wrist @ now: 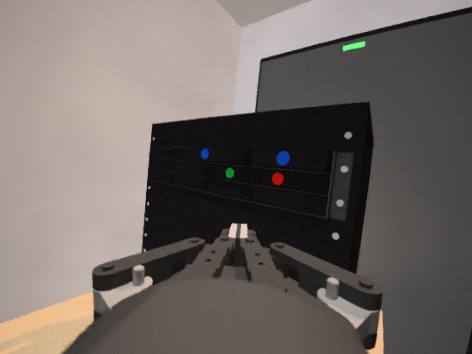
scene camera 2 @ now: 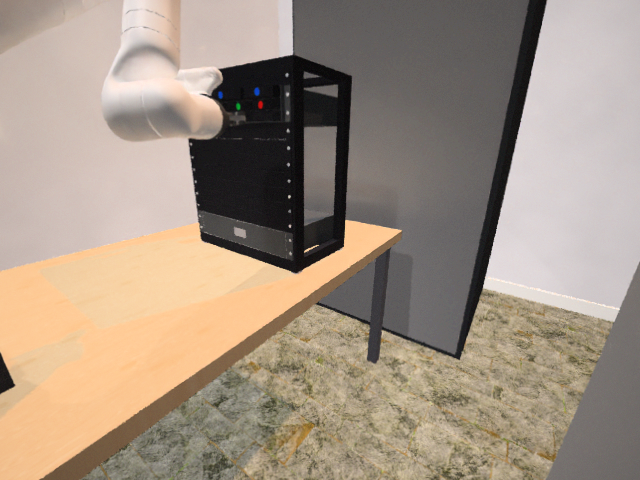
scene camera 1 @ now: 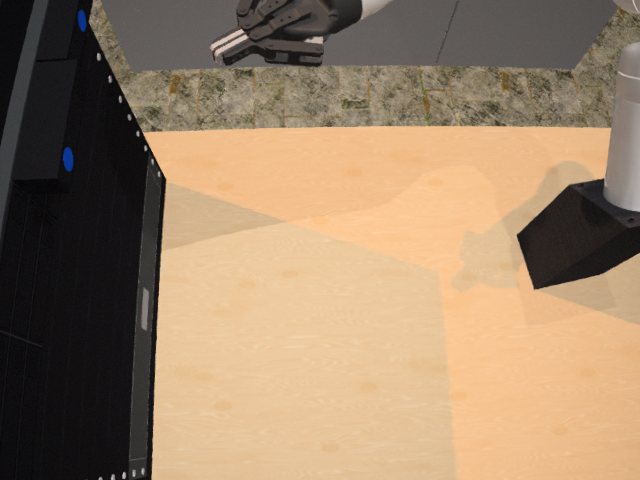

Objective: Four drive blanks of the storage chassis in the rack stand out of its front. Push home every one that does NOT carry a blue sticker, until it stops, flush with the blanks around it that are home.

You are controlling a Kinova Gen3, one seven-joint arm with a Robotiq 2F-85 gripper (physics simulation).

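Note:
My gripper (scene camera 1: 213,56). Black rack (scene camera 1: 87,266). Also the rack (wrist: 182,202). Again the rack (scene camera 2: 249,190).

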